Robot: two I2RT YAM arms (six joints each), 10 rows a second.
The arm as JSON. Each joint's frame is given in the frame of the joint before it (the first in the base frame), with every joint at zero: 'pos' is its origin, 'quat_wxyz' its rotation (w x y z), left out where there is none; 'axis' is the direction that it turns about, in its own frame. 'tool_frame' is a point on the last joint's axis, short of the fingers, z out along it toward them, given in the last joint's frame.
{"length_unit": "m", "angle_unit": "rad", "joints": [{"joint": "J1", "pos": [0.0, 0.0, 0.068], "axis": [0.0, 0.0, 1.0]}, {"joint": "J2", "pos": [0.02, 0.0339, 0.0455], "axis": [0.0, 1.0, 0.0]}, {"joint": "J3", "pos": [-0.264, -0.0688, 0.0], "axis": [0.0, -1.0, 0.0]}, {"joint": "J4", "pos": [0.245, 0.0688, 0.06], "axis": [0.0, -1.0, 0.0]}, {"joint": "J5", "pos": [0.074, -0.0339, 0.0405], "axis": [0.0, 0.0, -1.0]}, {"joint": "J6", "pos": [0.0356, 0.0, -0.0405], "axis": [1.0, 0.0, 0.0]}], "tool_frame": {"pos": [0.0, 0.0, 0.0], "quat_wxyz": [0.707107, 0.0, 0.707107, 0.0]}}
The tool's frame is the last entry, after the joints.
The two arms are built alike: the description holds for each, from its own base.
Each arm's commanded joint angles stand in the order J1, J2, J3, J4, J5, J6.
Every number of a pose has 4 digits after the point.
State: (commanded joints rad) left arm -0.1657 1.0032 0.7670 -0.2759 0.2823 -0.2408; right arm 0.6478 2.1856 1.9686 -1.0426 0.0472 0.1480
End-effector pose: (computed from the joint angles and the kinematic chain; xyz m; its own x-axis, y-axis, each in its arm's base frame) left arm 0.2199 -0.0468 0.2841 -0.5642 -0.1379 -0.8140 0.2712 0.9003 -0.3404; right arm 0.3662 0.2750 0.2307 -0.8380 -0.4494 -0.3095 -0.4728 0.8811 0.0007
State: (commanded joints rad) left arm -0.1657 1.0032 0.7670 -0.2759 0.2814 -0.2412; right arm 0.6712 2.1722 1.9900 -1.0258 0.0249 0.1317
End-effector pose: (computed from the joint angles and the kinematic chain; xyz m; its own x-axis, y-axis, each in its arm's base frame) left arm 0.2199 -0.0468 0.2841 -0.5642 -0.1383 -0.8140 0.2703 0.9006 -0.3404; right arm 0.3608 0.2854 0.2433 -0.8065 -0.4729 -0.3549 -0.5134 0.8579 0.0235
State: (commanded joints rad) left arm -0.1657 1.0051 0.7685 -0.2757 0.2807 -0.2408; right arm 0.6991 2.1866 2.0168 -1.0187 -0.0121 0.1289
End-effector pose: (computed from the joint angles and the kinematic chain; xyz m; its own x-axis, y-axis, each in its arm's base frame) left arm 0.2203 -0.0468 0.2842 -0.5641 -0.1380 -0.8141 0.2699 0.9010 -0.3397; right arm 0.3556 0.2996 0.2451 -0.7874 -0.4941 -0.3685 -0.5503 0.8329 0.0591
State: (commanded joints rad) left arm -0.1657 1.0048 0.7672 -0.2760 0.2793 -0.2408; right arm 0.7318 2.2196 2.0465 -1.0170 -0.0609 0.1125
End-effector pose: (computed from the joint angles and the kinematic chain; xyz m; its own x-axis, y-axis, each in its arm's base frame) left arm 0.2202 -0.0468 0.2838 -0.5649 -0.1380 -0.8135 0.2684 0.9016 -0.3393; right arm 0.3496 0.3169 0.2391 -0.7631 -0.5348 -0.3629 -0.6019 0.7925 0.0979
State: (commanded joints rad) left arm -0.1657 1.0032 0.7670 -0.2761 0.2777 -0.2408; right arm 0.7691 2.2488 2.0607 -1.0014 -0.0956 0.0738
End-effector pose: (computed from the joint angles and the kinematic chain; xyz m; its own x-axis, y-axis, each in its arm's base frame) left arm 0.2200 -0.0467 0.2840 -0.5636 -0.1383 -0.8144 0.2676 0.9022 -0.3384; right arm 0.3413 0.3350 0.2307 -0.7180 -0.5929 -0.3646 -0.6667 0.7363 0.1158
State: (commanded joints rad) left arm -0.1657 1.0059 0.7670 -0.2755 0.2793 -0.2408; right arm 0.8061 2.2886 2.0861 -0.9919 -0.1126 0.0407
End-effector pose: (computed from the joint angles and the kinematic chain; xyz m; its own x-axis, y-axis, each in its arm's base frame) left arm 0.2204 -0.0468 0.2836 -0.5655 -0.1378 -0.8131 0.2681 0.9016 -0.3393; right arm 0.3335 0.3534 0.2201 -0.6737 -0.6437 -0.3630 -0.7188 0.6849 0.1194
